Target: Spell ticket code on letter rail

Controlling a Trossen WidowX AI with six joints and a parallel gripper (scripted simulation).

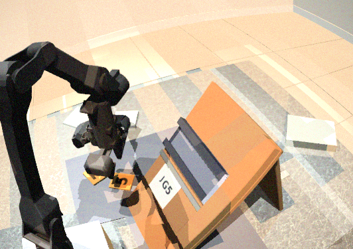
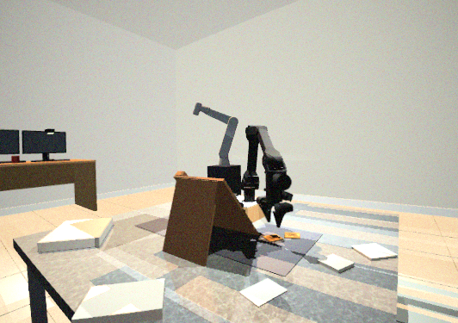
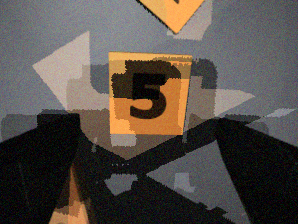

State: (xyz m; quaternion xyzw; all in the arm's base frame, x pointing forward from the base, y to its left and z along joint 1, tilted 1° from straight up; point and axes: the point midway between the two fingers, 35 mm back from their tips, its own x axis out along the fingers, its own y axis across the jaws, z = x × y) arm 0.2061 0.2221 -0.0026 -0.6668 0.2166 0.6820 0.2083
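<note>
My gripper tip is now 5 cm above the 5 tile. Also, from my gripper tip: white ticket (14 cm to the right, 8 cm ahead, 5 cm above); then dark mat (25 cm to the right, 6 cm below); then white block (57 cm ahead, 13 cm to the right, 4 cm below).
</note>
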